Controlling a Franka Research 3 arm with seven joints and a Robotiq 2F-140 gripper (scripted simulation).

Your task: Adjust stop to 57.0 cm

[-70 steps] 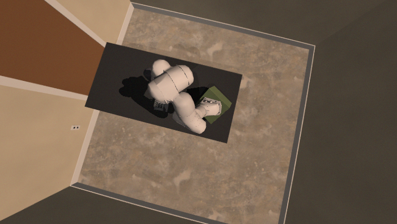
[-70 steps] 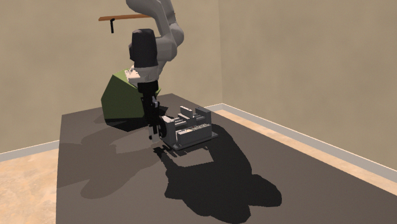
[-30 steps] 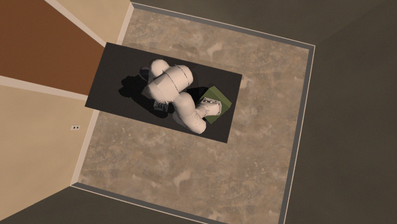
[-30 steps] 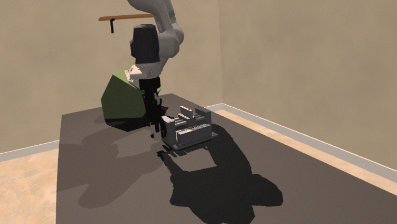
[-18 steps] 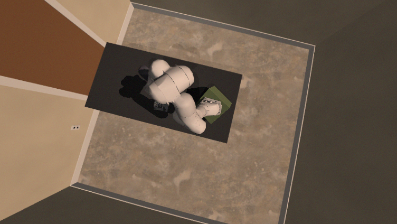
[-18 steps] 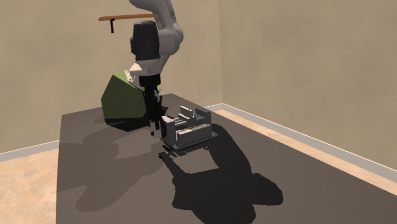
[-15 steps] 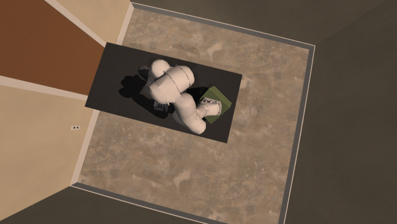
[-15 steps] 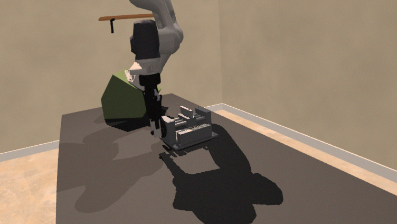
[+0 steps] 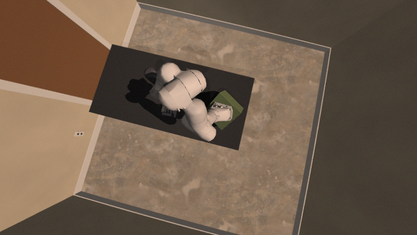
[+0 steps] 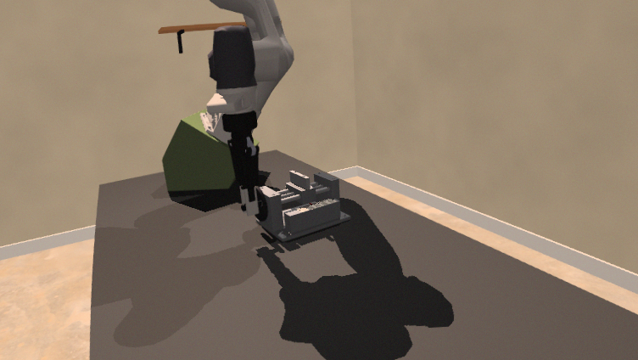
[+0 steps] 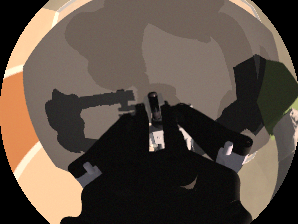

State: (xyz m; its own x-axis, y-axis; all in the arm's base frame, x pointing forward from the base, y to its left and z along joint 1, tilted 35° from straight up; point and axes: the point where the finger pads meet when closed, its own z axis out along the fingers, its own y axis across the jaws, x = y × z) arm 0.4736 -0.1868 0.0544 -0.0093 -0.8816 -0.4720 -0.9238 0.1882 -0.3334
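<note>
Right now my hand is 1 cm past the handwheel, 2 cm to the right of it and 2 cm above it. Also, from my hand: grey stop fixture (2 cm behind, 15 cm to the left, 1 cm below).
</note>
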